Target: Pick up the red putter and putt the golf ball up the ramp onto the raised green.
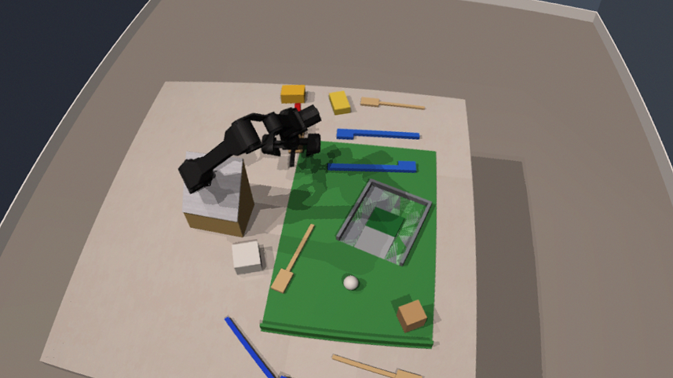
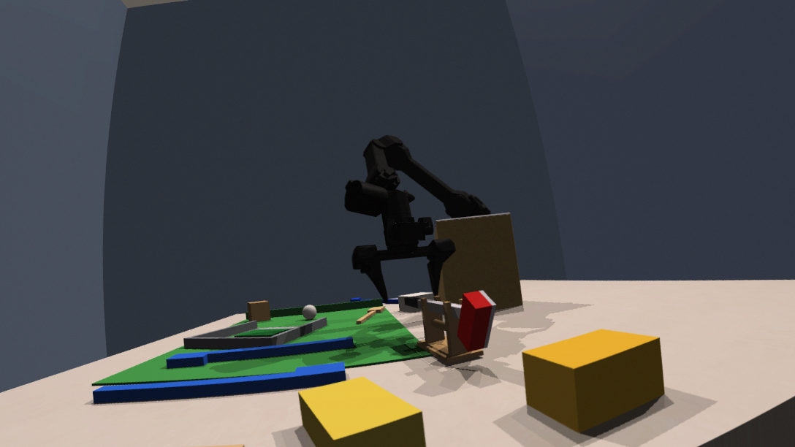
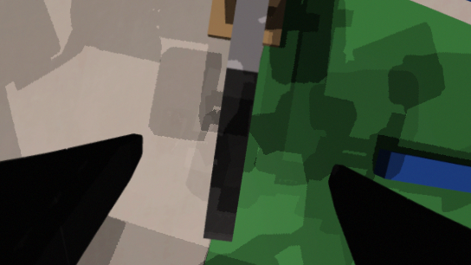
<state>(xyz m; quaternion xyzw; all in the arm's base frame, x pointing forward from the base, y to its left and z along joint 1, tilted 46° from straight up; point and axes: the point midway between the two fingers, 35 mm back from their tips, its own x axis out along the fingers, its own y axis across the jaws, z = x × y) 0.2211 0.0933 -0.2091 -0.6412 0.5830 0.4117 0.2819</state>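
Now: gripper tip 3 cm past the red putter, 11 cm to the right of it and 1 cm above it. Also, from my gripper tip: wooden stand: 3 cm behind, 13 cm to the left, 3 cm below; white block: 4 cm behind, 38 cm to the right, 5 cm below; green mat: 26 cm ahead, 21 cm to the right, 7 cm below.
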